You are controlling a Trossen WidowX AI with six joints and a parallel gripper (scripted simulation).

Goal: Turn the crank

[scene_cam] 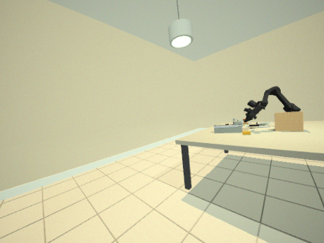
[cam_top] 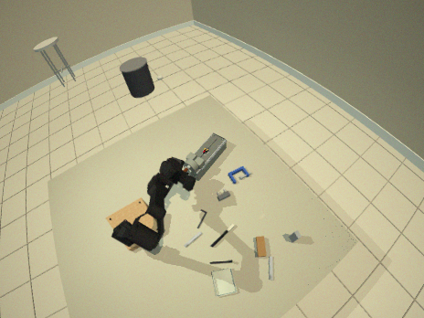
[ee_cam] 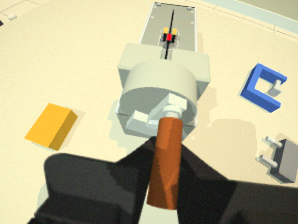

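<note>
The orange block is 16 cm to the left of my gripper tip, 8 cm below it and 2 cm behind it. Round my gripper tip: red pointer 14 cm ahead, 5 cm to the left, 1 cm below; then grey clamp 17 cm to the right, 8 cm below, 8 cm ahead; then brown crank handle 3 cm above, 2 cm behind.
</note>
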